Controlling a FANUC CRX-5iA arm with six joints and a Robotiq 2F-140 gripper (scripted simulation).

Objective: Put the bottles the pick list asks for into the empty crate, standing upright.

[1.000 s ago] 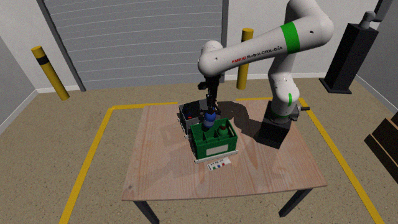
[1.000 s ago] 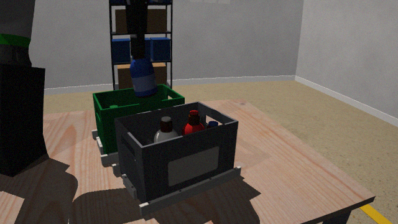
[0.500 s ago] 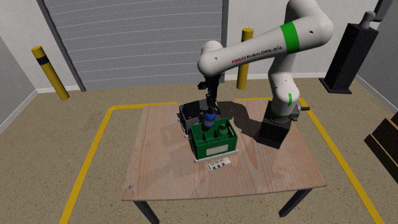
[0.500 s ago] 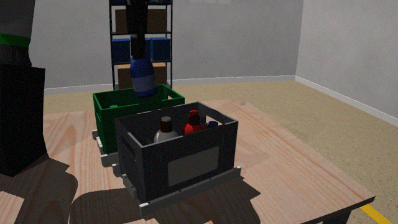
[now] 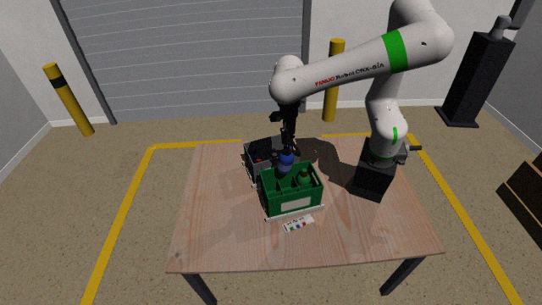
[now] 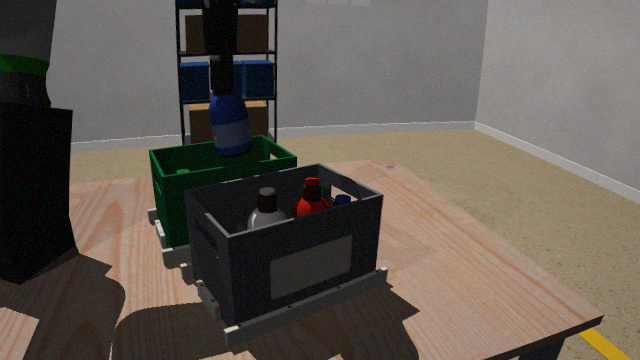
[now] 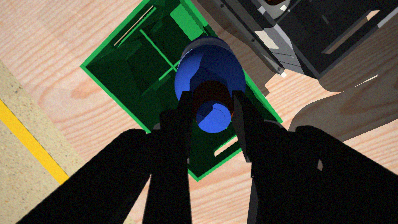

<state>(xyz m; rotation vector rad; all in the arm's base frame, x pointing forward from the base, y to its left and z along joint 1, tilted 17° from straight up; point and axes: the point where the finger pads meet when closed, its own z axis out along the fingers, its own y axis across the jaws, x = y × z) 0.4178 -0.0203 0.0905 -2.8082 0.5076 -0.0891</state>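
My hand is 1 cm past the green crate, 4 cm to the right of it and 27 cm above it. Round my hand: red-label bottle (16 cm ahead, 10 cm to the right, 26 cm below); green-label bottle (8 cm behind, 3 cm to the right, 26 cm below); white-label bottle (8 cm ahead, 14 cm to the right, 26 cm below).
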